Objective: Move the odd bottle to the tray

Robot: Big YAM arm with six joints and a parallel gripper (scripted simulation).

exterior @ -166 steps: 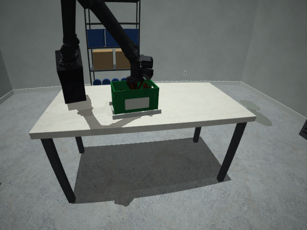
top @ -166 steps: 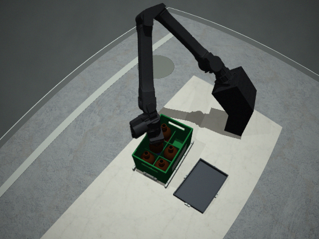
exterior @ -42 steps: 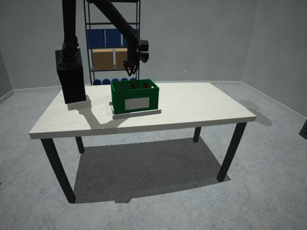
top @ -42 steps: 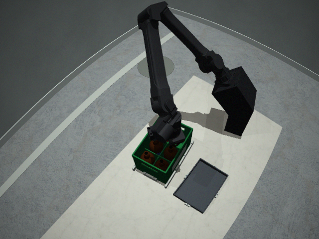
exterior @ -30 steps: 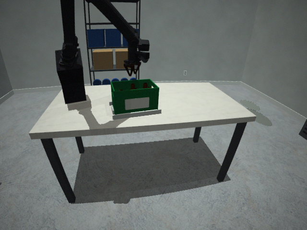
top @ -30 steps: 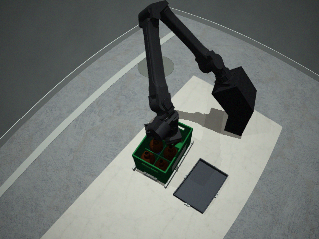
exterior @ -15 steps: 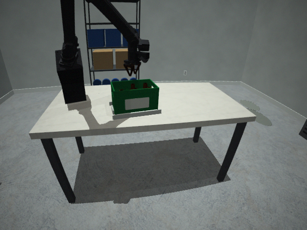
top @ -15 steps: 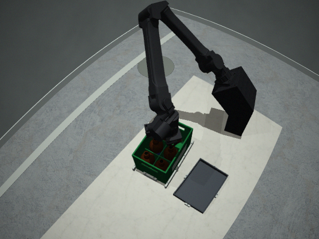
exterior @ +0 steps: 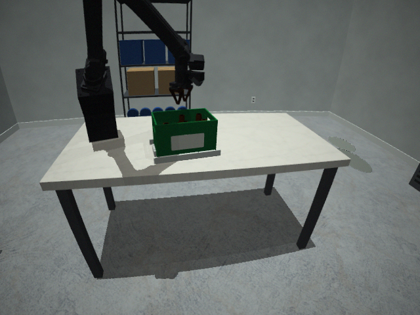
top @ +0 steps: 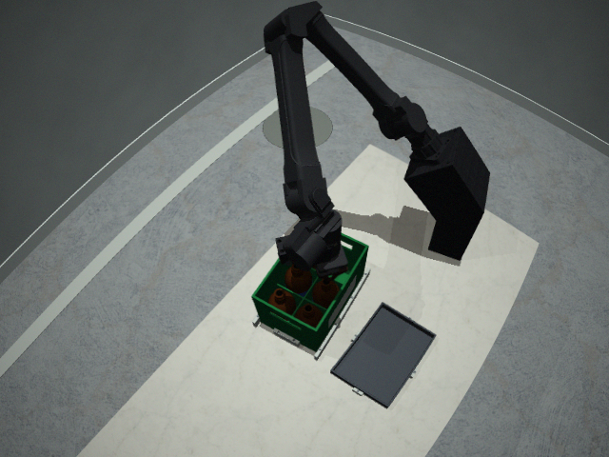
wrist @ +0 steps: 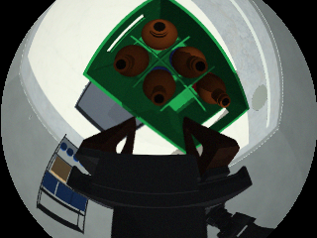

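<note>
The crate is 10 mm ahead of my hand, 40 mm to the right of it and 150 mm below it. Round my hand: tray 10 mm ahead, 220 mm to the left, 220 mm below.
</note>
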